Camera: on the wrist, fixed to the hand. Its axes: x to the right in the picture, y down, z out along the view.
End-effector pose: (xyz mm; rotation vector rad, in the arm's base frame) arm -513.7 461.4 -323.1 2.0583 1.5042 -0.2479
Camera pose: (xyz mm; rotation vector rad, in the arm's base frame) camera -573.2 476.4 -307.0 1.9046 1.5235 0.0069
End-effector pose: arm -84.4 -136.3 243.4 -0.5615 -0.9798 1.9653
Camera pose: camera -28.1 -118.7 267.0 -0.7578 -1.1509 1.8155
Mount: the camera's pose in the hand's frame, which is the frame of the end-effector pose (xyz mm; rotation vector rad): -16.1 -52.4 -32.0 -0.2228 0.0885 -0.0127
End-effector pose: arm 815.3 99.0 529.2 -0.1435 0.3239 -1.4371
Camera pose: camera 754.3 110.9 516.2 -0.2635 0.5568 -1.4199
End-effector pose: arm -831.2 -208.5 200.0 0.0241 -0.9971 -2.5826
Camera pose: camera -829.0 -187.9 140.0 0.0857 -0.6762 -2.6634
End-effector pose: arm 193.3 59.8 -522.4 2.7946 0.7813 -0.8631
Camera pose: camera 171.2 105.8 -484.7 2.6479 0.8517 -0.6152
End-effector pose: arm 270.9 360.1 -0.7 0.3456 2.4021 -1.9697
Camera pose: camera 281.2 379.1 59.0 -0.4096 -2.5912 1.6633
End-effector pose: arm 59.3 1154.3 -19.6 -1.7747 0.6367 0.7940
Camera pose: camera 94.6 1141.3 31.6 -2.0238 0.6132 0.8063
